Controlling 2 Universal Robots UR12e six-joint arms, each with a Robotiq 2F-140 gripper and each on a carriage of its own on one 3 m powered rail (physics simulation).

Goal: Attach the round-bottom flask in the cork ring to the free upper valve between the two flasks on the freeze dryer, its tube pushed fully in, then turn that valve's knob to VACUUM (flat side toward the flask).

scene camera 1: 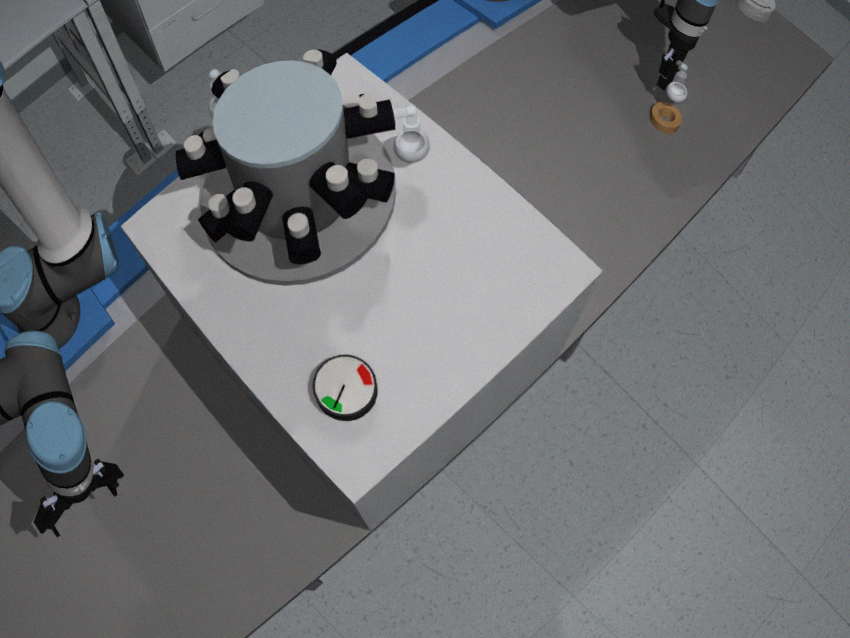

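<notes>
The clear round-bottom flask (676,92) is off the cork ring (656,124), a little above and beside it in the picture, at the upper right. My left gripper (667,78) is shut on this flask near its neck; the exact contact is too small to tell. My right gripper (85,509) is open and empty at the lower left. The freeze dryer (278,113) carries black valves with cream knobs. One flask (411,146) hangs at its right side, and another (214,74) shows partly behind its left side. Between them at the back is a partly hidden valve (325,63); its knob's setting is unclear.
The dryer stands on a white block (439,274) with a round gauge (348,386), whose needle points at green. Valves (300,243) stick out around the drum. The blue rail (411,41) runs behind the block. A white round object (757,6) is at the top right.
</notes>
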